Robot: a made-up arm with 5 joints.
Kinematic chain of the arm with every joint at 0, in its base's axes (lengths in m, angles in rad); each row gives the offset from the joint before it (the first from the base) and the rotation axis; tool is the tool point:
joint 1: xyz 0 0 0.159 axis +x
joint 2: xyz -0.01 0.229 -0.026 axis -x
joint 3: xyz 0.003 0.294 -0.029 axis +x
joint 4: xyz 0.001 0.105 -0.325 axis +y
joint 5: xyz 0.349 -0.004 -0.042 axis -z
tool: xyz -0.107 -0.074 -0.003
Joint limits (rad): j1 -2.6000..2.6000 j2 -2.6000..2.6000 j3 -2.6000..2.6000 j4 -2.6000..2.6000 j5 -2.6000..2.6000
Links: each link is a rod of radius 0.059 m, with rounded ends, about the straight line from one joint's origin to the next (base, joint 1, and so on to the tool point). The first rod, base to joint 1, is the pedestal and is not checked.
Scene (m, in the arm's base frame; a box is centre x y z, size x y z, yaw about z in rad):
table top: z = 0
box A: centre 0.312 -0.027 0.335 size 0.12 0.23 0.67 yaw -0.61
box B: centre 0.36 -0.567 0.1 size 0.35 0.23 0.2 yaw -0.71
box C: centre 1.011 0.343 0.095 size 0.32 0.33 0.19 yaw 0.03
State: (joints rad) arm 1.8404 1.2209 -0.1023 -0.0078 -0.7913
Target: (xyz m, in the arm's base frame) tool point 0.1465 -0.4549 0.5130
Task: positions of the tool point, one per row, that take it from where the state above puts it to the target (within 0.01 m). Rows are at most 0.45 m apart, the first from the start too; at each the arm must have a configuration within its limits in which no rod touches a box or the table.
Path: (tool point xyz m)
1: 0.3337 0.4426 0.4418
2: 0.3419 0.3450 0.7396
3: 0.3443 0.0480 0.9786
4: 0.3399 -0.3981 1.0229
5: 0.3905 -0.2730 0.9172
6: 0.4073 -0.2124 0.7880
7: 0.3882 -0.2137 0.6696
8: 0.3345 -0.2573 0.5888
9: 0.2502 -0.3139 0.5574
10: 0.1465 -0.4549 0.5130

